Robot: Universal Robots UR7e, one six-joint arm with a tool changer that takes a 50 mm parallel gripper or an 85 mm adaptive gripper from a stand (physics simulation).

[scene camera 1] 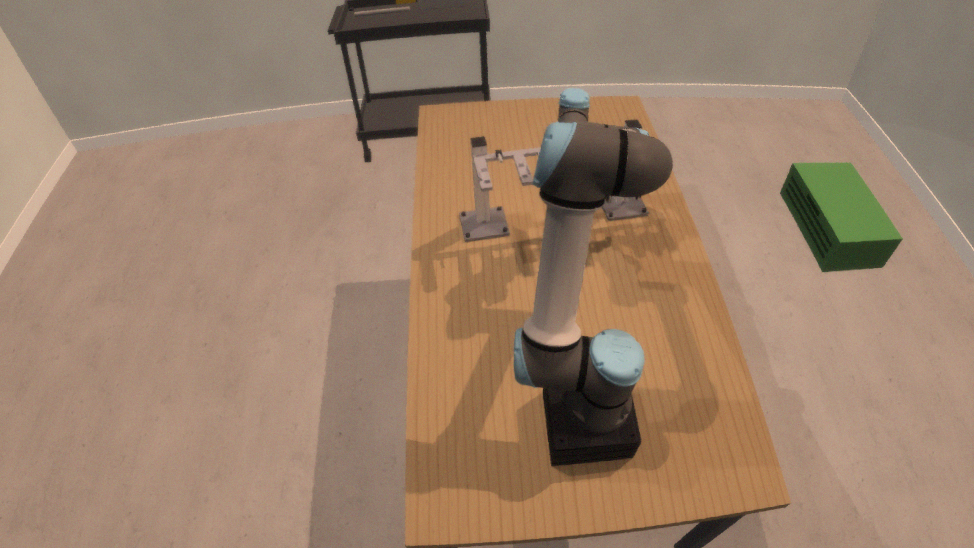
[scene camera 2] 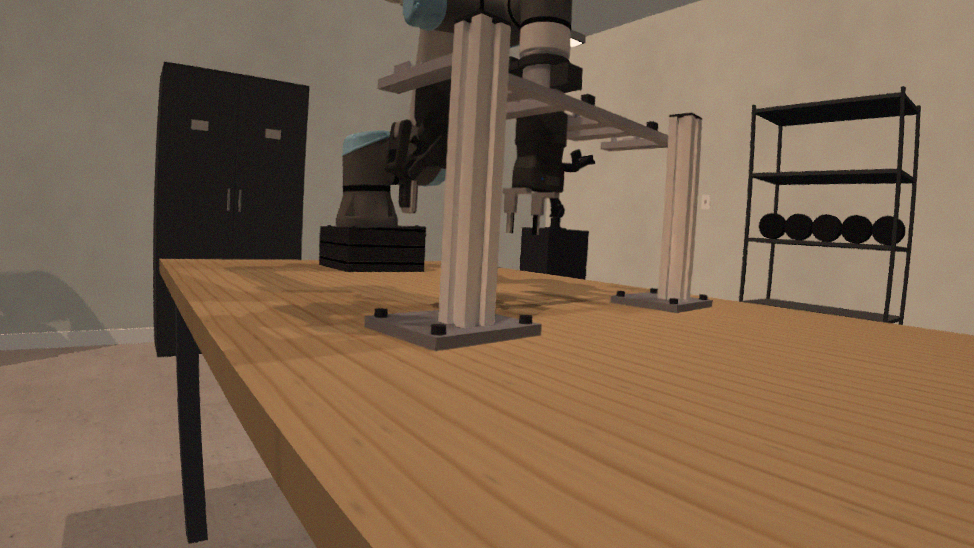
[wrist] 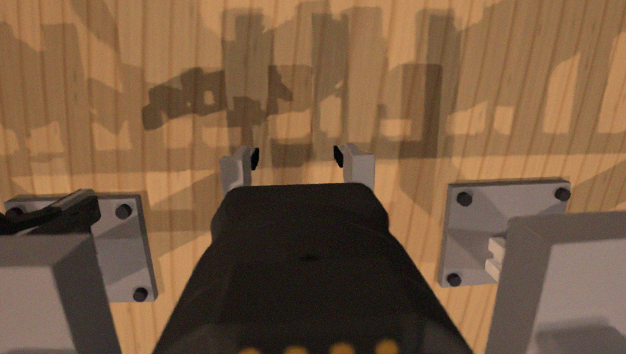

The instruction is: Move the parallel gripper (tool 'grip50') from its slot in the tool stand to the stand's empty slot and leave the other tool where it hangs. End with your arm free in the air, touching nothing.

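Where they show: arm's base, link origin: (scene camera 1: 598, 402) (scene camera 2: 367, 226).
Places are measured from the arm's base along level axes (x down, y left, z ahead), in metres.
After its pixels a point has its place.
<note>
The tool stand (scene camera 1: 482, 204) {x 0.021, y 0.333, z 0.655 m} (scene camera 2: 476, 170) {x -0.058, y -0.118, z 0.810 m} has two posts and a crossbar with forks. The parallel gripper (scene camera 2: 523, 221) (wrist: 296, 157) is in the middle slot, between two fork arms, with its fingers pointing down. It is open, with nothing between the fingers. My arm's wrist (scene camera 2: 544, 40) {x -0.275, y 0.061, z 0.646 m} is directly above it; I cannot tell whether they are locked together. Gold contacts (wrist: 342, 348) show at the lower edge in the wrist view. The adaptive gripper (scene camera 2: 406, 163) (wrist: 75, 210) hangs beside it, partly hidden. The slot between the fork arms (scene camera 1: 482, 173) {x -0.178, y 0.316, z 0.568 m} near the left post in scene camera 1 is empty.
The stand's base plates (scene camera 1: 484, 224) {x 0.092, y 0.328, z 0.638 m} (scene camera 2: 449, 330) {x 0.092, y -0.141, z 0.817 m} (wrist: 505, 200) {x 0.092, y 0.312, z 0.608 m} are bolted to the wooden table (scene camera 1: 469, 408) {x 0.104, y 0.306, z 0.017 m} (scene camera 2: 613, 422) {x 0.104, y -0.135, z 1.034 m}. My arm's base (scene camera 1: 592, 443) {x -0.002, y 0.014, z -0.103 m} (scene camera 2: 371, 248) {x 0.050, y -0.014, z 0.096 m} is at the table's other end. A dark cart (scene camera 1: 408, 27), a green box (scene camera 1: 844, 204) and a shelf rack (scene camera 2: 830, 177) stand off the table.
</note>
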